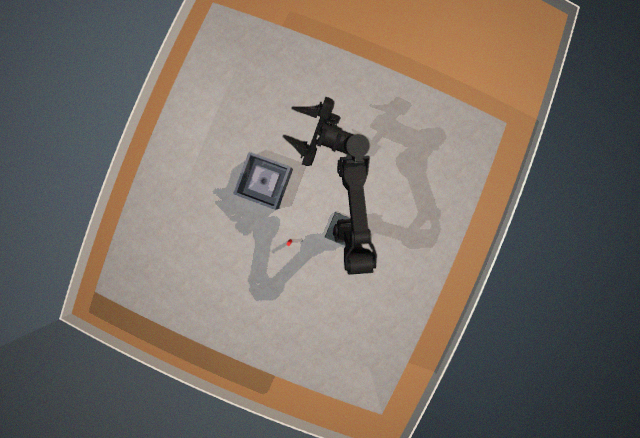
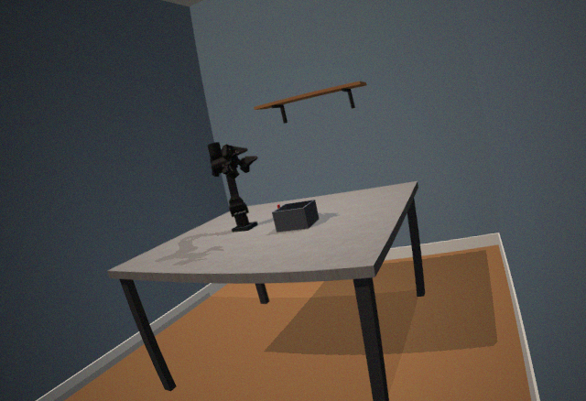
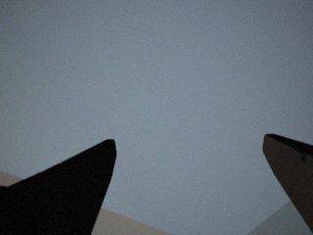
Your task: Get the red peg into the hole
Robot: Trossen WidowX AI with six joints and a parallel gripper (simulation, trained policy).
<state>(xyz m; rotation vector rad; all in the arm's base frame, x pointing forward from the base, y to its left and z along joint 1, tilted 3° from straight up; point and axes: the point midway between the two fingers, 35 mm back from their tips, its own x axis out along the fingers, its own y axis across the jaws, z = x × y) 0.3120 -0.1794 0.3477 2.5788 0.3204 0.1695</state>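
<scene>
Now: the red peg 340 mm below my gripper tip, 320 mm to the left of it and 180 mm behind it. Round my gripper tip: grey box (360 mm below, 180 mm to the left, 20 mm ahead); then pale plate (340 mm below, 180 mm to the left, 20 mm ahead).
</scene>
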